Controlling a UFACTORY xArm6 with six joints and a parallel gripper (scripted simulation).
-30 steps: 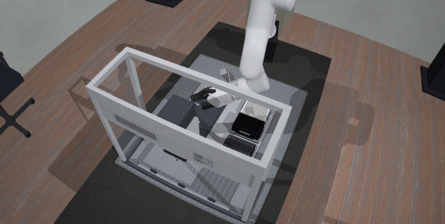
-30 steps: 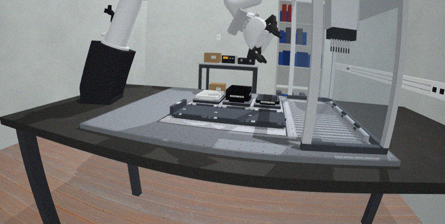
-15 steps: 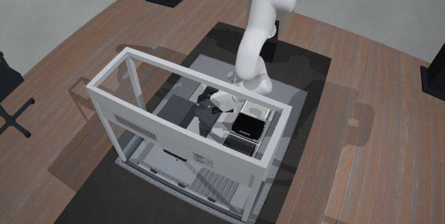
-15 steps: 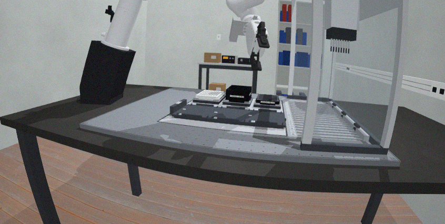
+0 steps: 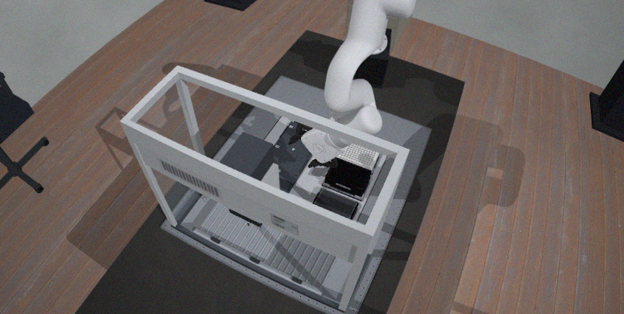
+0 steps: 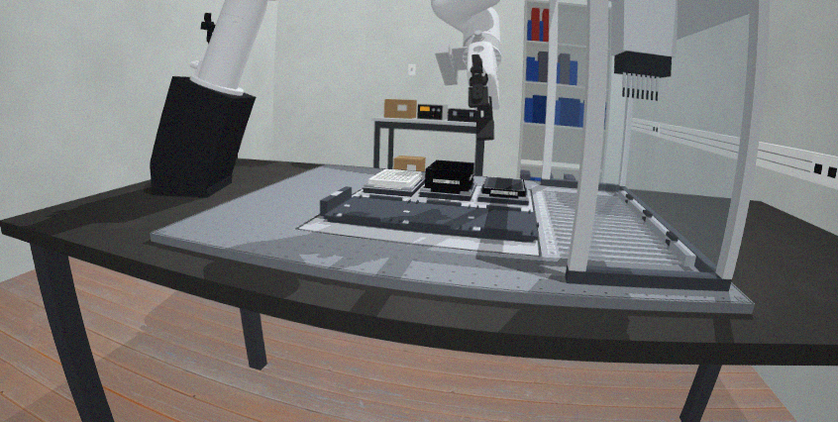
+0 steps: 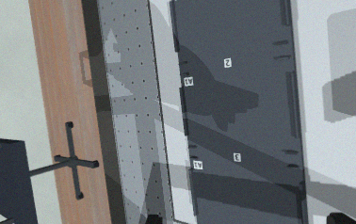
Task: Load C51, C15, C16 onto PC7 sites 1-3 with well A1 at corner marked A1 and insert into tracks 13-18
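The nest S3 is 40 mm ahead of my hand, 140 mm to the left of it and 150 mm below it. The rest, counted from my hand: apron: 70 mm behind, 10 mm to the left, 160 mm below; then dark carrier PC7: 60 mm behind, 90 mm to the right, 140 mm below; then white 96-well plate C15: 180 mm behind, 120 mm to the left, 140 mm below.
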